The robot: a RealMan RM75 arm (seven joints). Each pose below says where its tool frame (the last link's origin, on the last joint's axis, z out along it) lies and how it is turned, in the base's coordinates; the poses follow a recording.
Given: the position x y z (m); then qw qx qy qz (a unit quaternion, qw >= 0).
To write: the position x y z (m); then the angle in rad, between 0 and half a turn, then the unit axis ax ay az. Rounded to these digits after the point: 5 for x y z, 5 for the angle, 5 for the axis.
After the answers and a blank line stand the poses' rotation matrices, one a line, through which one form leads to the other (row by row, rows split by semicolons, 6 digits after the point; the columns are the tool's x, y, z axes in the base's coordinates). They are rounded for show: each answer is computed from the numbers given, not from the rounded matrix.
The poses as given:
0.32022 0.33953 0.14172 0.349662 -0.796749 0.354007 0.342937
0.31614 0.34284 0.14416 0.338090 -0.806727 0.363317 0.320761
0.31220 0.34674 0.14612 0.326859 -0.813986 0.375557 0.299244
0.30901 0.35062 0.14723 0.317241 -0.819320 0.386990 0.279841
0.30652 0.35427 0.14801 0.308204 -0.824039 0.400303 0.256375
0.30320 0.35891 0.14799 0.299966 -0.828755 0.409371 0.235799
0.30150 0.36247 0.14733 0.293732 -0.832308 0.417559 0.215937
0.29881 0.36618 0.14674 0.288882 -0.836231 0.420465 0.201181
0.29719 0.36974 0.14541 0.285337 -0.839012 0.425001 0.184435
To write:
0.32022 0.33953 0.14172 2.42717 -0.85043 0.37786 0.36604
0.31614 0.34284 0.14416 2.45182 -0.85720 0.38605 0.34083
0.31220 0.34674 0.14612 2.47564 -0.86129 0.39738 0.31664
0.30901 0.35062 0.14723 2.49595 -0.86395 0.40807 0.29508
0.30652 0.35427 0.14801 2.51498 -0.86621 0.42079 0.26949
0.30320 0.35891 0.14799 2.53228 -0.86876 0.42913 0.24718
0.30150 0.36247 0.14733 2.54534 -0.87072 0.43683 0.22590
0.29881 0.36618 0.14674 2.55547 -0.87347 0.43919 0.21014
0.29719 0.36974 0.14541 2.56288 -0.87540 0.44344 0.19244

0.514146 -0.803934 -0.298904; -0.324286 -0.504831 0.799991; -0.794036 -0.314382 -0.520261
0.530226 -0.803087 -0.271865; -0.369303 -0.507392 0.778568; -0.763201 -0.312417 -0.565615
0.538820 -0.807017 -0.241652; -0.415775 -0.504240 0.756884; -0.732669 -0.307351 -0.607232
0.543855 -0.811692 -0.213021; -0.456584 -0.499193 0.736436; -0.704097 -0.303253 -0.642094
0.548059 -0.817762 -0.175776; -0.501699 -0.489536 0.713199; -0.669276 -0.302689 -0.678565
0.553629 -0.820000 -0.145244; -0.537073 -0.484872 0.690255; -0.636434 -0.304138 -0.708839
0.558031 -0.821931 -0.114151; -0.568221 -0.478732 0.669284; -0.604753 -0.308618 -0.734185
0.565471 -0.819447 -0.093538; -0.586977 -0.479513 0.652323; -0.579397 -0.313965 -0.752147
0.570716 -0.818414 -0.066949; -0.607909 -0.475914 0.635572; -0.552023 -0.322032 -0.769133

